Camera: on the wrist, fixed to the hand. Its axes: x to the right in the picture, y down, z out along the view.
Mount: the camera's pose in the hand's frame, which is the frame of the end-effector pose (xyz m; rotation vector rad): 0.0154 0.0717 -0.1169 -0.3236 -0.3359 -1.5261
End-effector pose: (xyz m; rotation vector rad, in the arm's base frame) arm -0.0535 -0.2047 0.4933 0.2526 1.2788 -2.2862
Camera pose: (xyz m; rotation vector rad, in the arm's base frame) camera -0.0395 -0.1429 0.3707 1.1075 -1.2539 1.8584
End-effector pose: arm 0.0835 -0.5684 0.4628 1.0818 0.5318 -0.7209
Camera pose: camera 0.1423 -0.4443 0.4498 0.0481 1.1166 -1.9936
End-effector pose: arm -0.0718 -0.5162 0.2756 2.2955 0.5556 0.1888
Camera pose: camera -0.0687 -0.4787 0.4084 1.0614 1.7072 -0.7575
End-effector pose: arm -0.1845 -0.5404 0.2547 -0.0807 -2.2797 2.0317
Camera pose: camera -0.1895 -0.4151 0.1972 1.5037 -1.6470 0.8469
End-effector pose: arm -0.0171 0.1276 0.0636 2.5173 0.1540 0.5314
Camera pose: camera -0.0504 0.1292 0.1975 1.4797 1.4956 -0.4532
